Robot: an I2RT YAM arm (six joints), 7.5 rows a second.
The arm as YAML. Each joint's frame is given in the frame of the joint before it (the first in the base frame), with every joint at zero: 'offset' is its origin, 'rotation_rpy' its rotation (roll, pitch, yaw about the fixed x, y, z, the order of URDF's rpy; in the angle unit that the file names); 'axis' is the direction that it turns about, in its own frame. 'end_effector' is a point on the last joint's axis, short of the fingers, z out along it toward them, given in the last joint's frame.
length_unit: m
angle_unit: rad
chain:
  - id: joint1
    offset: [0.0, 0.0, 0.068]
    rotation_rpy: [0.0, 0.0, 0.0]
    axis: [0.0, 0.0, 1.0]
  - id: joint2
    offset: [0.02, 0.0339, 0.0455]
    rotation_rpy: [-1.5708, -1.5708, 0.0]
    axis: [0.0, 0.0, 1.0]
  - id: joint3
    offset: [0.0, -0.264, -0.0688]
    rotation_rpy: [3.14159, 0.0, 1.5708]
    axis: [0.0, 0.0, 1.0]
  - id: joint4
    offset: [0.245, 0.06, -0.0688]
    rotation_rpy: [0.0, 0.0, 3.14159]
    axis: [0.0, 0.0, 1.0]
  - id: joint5
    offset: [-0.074, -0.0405, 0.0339]
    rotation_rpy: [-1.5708, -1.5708, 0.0]
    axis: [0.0, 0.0, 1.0]
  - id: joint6
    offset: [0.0, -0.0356, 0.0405]
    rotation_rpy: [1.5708, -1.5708, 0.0]
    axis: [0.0, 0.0, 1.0]
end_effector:
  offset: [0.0, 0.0, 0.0]
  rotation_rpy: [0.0, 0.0, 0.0]
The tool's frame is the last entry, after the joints.
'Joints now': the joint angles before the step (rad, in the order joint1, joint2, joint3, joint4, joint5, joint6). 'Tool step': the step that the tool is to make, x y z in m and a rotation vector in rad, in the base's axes. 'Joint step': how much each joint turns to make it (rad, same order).
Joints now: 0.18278 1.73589 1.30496 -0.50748 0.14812 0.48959
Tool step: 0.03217 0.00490 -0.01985 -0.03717 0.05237 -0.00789
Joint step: -0.00023 0.15279 0.12517 -0.02917 0.02660 -0.00917
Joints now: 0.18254 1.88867 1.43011 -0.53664 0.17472 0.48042
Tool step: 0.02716 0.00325 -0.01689 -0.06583 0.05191 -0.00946
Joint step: 0.00020 0.13528 0.13341 -0.05698 0.05227 -0.02088
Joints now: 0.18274 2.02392 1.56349 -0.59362 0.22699 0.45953
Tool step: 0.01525 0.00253 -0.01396 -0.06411 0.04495 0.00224
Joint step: 0.00309 0.08844 0.08573 -0.04678 0.04869 -0.02594
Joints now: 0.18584 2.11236 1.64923 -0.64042 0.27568 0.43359
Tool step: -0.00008 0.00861 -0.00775 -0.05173 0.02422 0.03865
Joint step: 0.02128 0.02103 0.00453 -0.00656 0.03366 -0.03744
